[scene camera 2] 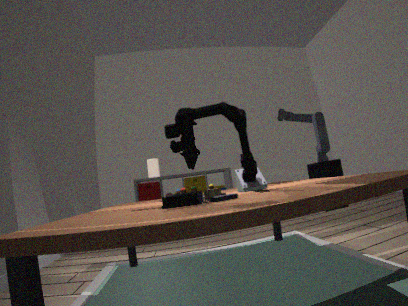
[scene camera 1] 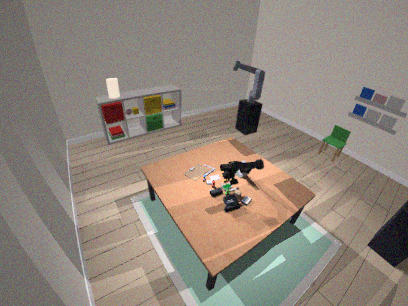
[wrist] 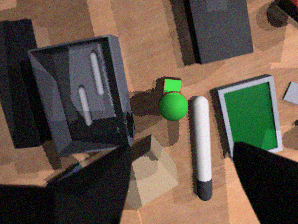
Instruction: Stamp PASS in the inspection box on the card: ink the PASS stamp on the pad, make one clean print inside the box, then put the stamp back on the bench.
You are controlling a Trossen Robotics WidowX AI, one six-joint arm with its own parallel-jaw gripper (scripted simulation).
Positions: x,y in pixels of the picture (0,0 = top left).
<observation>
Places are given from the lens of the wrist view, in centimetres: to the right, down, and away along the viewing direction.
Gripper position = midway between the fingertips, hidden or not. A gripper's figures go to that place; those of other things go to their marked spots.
my gripper (wrist: pixel 181 151): 2, 2, 11
PASS stamp (wrist: pixel 173 106): 2, 0, 18
brown block (wrist: pixel 153 172): 0, 6, 22
The marked spots on the PASS stamp and the brown block are 8 cm apart.
</observation>
